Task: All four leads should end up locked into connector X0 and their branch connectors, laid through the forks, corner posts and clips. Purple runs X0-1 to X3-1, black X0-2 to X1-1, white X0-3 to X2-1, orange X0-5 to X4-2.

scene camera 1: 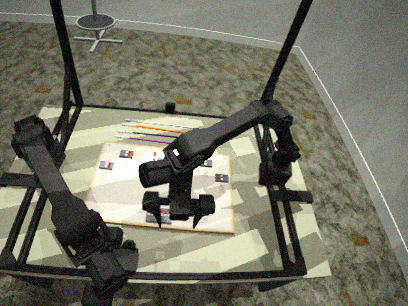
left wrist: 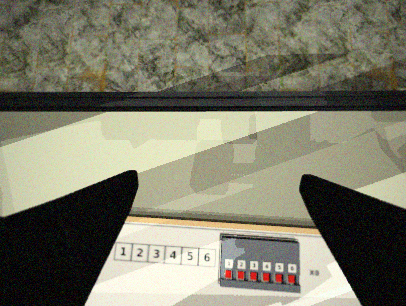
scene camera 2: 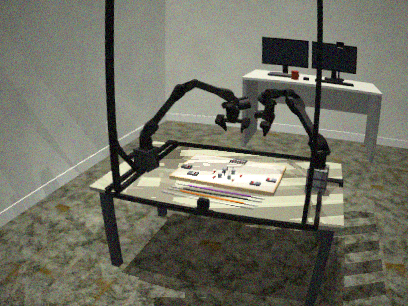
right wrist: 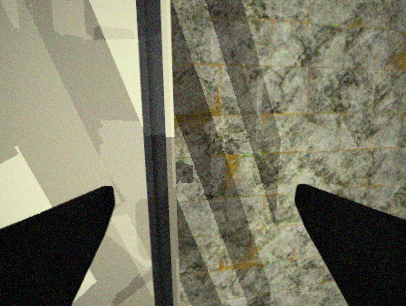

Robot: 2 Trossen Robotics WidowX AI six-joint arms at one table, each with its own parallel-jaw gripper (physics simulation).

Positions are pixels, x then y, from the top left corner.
Labels:
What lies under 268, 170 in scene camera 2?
A harness board.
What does my left gripper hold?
Nothing.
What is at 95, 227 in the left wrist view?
My left gripper.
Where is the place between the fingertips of my right gripper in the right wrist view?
At 206, 193

